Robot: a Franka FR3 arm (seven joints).
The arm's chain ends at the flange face. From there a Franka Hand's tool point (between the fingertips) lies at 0.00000 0.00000 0.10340 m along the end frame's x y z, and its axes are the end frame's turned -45 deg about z.
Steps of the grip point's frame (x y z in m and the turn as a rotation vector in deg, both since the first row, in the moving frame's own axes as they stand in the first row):
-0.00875 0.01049 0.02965 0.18 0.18 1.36
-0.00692 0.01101 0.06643 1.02 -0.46 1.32
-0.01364 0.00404 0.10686 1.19 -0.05 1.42
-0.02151 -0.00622 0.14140 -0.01 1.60 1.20
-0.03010 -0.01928 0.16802 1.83 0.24 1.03
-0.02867 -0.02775 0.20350 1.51 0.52 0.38
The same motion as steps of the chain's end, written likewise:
0.00122 0.01406 0.02965 0.25 0.00 1.36
0.00477 0.01341 0.06645 0.40 -1.05 1.32
-0.00522 0.01398 0.10688 0.81 -0.88 1.42
-0.02168 0.01282 0.14144 1.12 1.14 1.20
-0.03291 0.01031 0.16807 1.46 -1.12 1.03
-0.03864 0.00324 0.20354 1.44 -0.70 0.38

